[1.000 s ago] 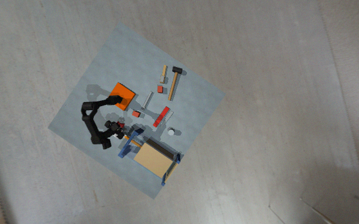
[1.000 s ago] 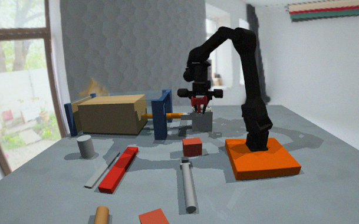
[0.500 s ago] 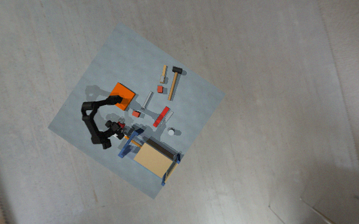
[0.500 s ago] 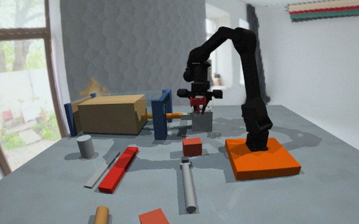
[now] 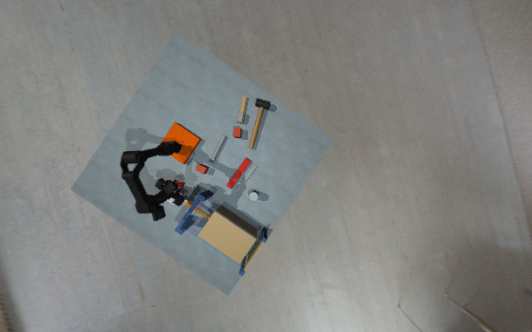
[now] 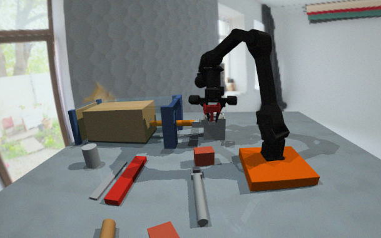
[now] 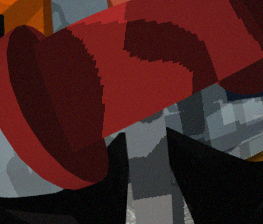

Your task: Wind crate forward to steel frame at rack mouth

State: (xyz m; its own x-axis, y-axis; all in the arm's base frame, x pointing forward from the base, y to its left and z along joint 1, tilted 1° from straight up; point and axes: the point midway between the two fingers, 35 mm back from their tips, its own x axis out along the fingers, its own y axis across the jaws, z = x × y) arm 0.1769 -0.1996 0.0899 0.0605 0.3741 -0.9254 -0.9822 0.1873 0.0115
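Now: the red knob 50 mm above my gripper tip, 30 mm to the left of it and 10 mm ahead of it. From my gripper tip the other things lie so: grey crank handle (20 mm above, 10 mm to the right); grey winch (80 mm to the right, 50 mm below, 30 mm behind); frame (150 mm ahead, 80 mm to the right, 20 mm above).
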